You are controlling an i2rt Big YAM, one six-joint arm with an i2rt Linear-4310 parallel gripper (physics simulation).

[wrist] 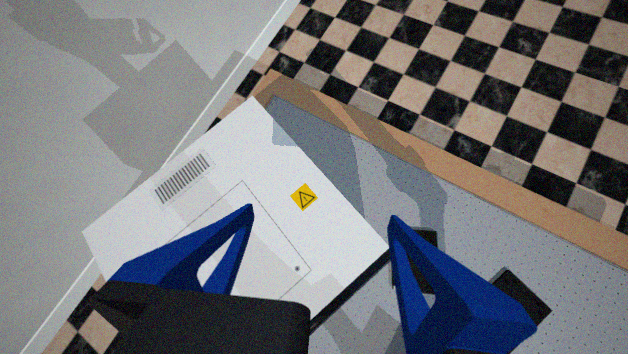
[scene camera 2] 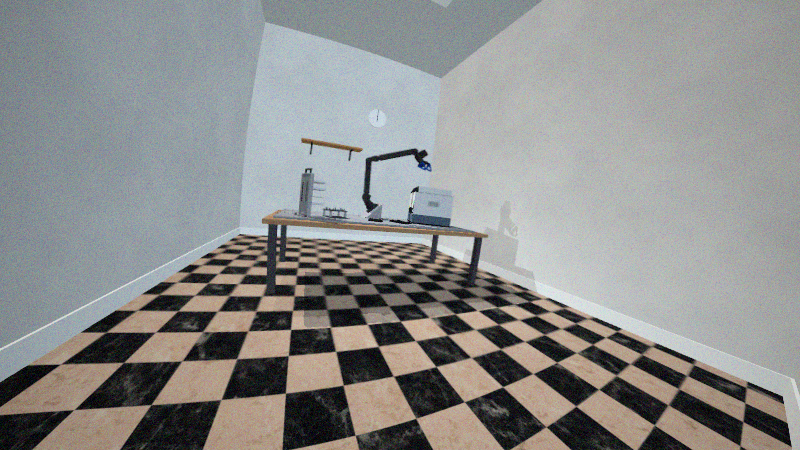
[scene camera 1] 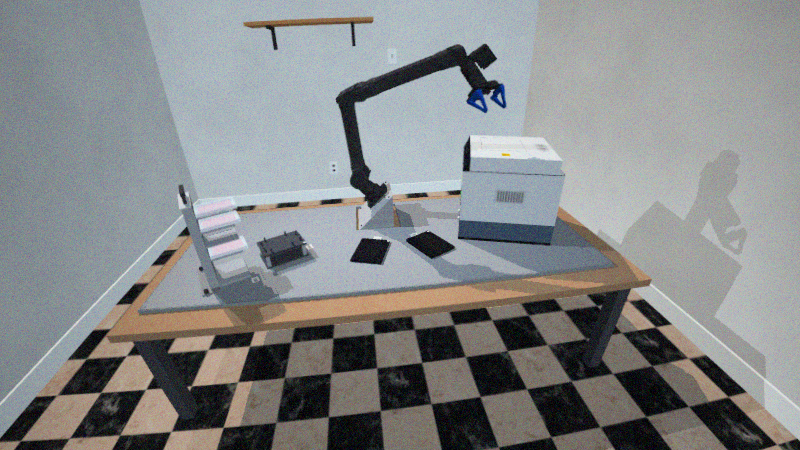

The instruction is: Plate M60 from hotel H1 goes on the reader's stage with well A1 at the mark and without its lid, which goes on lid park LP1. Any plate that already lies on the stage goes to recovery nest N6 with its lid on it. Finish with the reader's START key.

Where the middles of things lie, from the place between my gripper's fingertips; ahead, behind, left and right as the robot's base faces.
My hand is 7 cm past the vent grille (wrist: 188, 173), 24 cm to the right of it and 16 cm above it. From my hand the other things lie so: plate reader (scene camera 1: 544, 192) (10 cm behind, 12 cm to the left, 34 cm below).
